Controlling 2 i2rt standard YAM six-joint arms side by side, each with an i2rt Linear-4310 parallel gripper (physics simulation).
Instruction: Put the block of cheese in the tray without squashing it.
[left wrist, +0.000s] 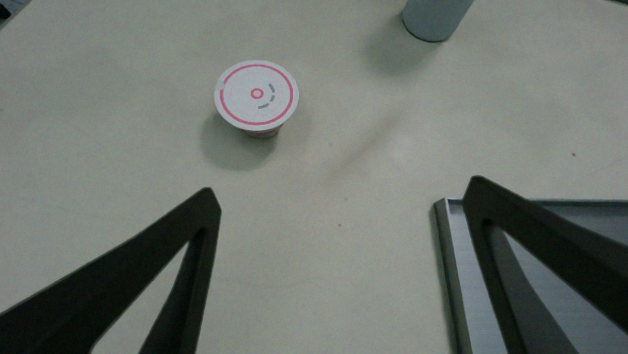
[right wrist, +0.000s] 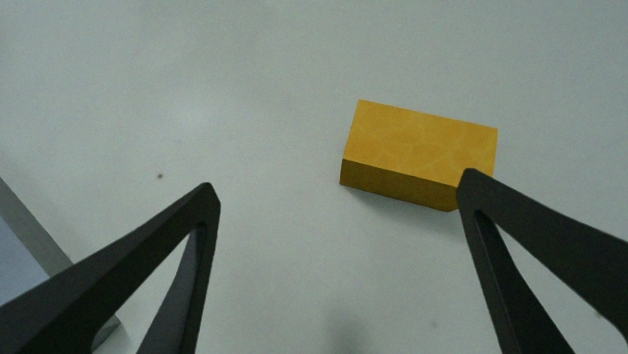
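A yellow-orange block of cheese (right wrist: 420, 145) lies flat on the table, right of centre in the right wrist view. My right gripper (right wrist: 333, 186) is open and empty above the table; its right fingertip overlaps the block's near right corner in the view. A grey metal tray shows in part, at the lower right of the left wrist view (left wrist: 452, 280) and at the lower left of the right wrist view (right wrist: 37, 230). My left gripper (left wrist: 337, 193) is open and empty above the table, its right finger over the tray's left edge in the view.
In the left wrist view, a small cup with a white and pink lid (left wrist: 257, 95) stands beyond the left gripper's fingers. A grey-blue cylindrical object (left wrist: 436, 17) stands at the top, right of the cup. A table edge shows at the top left.
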